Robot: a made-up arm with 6 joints.
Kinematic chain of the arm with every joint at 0, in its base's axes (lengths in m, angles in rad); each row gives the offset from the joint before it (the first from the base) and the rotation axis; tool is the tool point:
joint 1: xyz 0 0 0.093 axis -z
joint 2: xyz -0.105 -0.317 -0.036 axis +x
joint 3: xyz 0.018 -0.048 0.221 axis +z
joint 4: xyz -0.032 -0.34 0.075 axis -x
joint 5: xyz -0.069 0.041 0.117 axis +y
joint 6: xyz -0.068 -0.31 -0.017 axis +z
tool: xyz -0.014 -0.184 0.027
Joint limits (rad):
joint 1: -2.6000..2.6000
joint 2: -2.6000..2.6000
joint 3: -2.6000..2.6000
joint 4: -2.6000..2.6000
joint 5: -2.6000..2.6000
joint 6: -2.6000..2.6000
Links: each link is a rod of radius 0.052 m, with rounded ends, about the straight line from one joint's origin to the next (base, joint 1, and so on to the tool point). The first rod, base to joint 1, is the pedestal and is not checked.
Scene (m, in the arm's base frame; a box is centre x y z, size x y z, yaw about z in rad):
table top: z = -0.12
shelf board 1: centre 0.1 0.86 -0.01 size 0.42 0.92 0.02 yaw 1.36
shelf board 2: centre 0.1 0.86 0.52 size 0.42 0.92 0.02 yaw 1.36
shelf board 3: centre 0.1 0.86 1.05 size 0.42 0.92 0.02 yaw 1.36
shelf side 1: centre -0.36 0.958 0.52 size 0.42 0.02 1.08 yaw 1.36
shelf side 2: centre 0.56 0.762 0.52 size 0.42 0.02 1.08 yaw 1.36
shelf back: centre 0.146 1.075 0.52 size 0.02 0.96 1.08 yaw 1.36
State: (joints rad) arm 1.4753 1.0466 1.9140 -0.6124 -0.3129 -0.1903
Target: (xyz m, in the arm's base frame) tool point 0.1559 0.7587 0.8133
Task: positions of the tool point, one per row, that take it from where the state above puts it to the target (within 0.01 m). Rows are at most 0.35 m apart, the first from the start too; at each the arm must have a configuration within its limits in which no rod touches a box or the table.
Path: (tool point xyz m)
1: -0.5326 -0.6869 0.0253
2: -0.7489 -0.5622 0.0093
3: -0.9318 -0.3646 0.0820
4: -1.0240 -0.1213 0.2321
5: -0.9897 0.1239 0.4276
6: -0.8249 0.3233 0.6238
7: -0.5569 0.4415 0.7745
8: -0.2360 0.4658 0.8435
9: 0.0813 0.4102 0.8133
10: 0.0924 0.5334 0.8351
11: 0.1176 0.6516 0.8339
12: 0.1559 0.7587 0.8133

